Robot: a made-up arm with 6 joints.
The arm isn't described. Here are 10 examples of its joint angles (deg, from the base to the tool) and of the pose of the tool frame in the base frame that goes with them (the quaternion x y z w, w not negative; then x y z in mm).
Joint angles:
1: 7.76 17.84 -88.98 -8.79 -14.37 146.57
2: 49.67 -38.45 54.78 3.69 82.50 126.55
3: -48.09 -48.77 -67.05 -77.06 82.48 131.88
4: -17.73 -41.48 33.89 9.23 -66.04 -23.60
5: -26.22 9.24 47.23 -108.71 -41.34 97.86
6: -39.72 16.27 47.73 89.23 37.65 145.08
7: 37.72 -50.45 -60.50 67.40 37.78 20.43
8: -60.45 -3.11 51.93 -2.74 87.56 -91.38
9: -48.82 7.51 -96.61 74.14 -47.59 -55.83
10: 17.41 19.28 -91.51 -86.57 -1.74 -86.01
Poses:
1: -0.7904 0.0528 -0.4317 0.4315 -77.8 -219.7 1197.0
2: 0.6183 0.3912 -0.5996 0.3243 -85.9 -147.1 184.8
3: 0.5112 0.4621 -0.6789 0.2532 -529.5 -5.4 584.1
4: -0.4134 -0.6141 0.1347 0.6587 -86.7 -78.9 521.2
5: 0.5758 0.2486 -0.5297 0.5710 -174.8 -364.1 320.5
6: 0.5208 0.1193 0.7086 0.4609 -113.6 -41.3 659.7
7: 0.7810 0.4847 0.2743 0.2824 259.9 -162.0 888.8
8: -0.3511 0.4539 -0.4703 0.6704 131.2 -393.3 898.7
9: 0.7840 -0.3432 -0.3984 0.3298 -720.8 -423.9 785.4
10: -0.1940 0.3914 0.4427 0.7831 -24.9 -61.3 1100.5
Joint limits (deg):
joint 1: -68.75..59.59
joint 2: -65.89..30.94
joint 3: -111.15..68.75
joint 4: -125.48..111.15
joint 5: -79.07..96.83
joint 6: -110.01..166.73
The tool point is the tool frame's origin. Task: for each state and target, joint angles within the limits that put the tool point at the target. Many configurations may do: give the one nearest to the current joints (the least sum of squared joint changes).
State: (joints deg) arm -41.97 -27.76 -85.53 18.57 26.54 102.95
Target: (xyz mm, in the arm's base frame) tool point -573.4 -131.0 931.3
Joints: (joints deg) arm -64.15 -2.17 -64.62 18.20 23.93 86.95
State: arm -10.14 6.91 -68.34 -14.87 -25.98 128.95
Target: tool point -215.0 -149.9 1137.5
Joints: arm -10.49 19.46 -76.15 -5.94 -24.24 123.39
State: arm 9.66 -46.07 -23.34 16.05 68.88 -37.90
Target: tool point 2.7 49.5 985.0
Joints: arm -2.22 -38.34 -33.29 30.21 61.22 -38.51
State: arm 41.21 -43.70 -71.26 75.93 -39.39 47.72
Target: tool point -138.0 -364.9 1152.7
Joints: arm -7.67 -32.58 -92.25 74.17 -41.35 66.67
